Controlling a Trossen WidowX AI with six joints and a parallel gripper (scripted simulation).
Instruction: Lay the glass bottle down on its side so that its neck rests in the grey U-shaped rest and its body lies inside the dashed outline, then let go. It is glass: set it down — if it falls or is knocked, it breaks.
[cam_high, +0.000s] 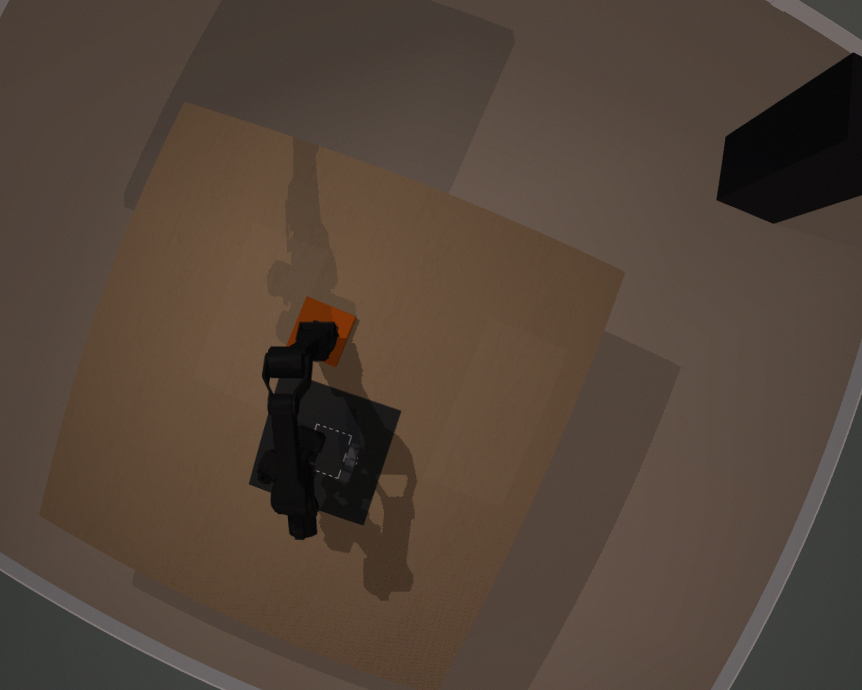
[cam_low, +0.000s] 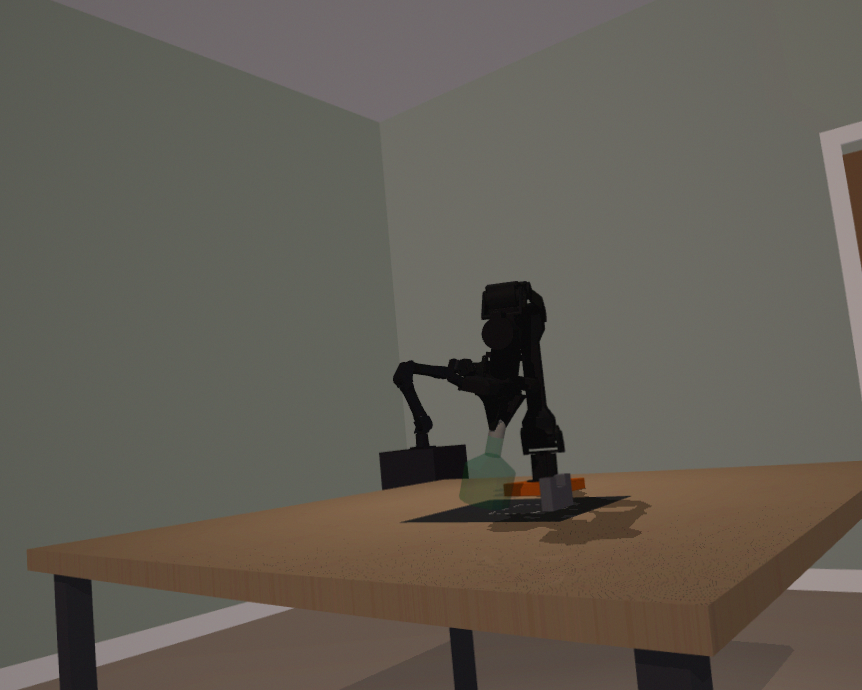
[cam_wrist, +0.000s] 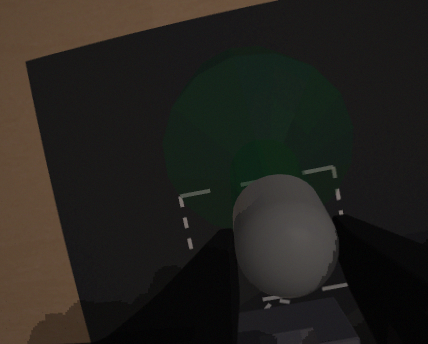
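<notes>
The black mat lies 150 mm below my gripper tip and 30 mm to the left of it. Round my gripper tip: green glass bottle: 50 mm below, 20 mm to the right.
</notes>
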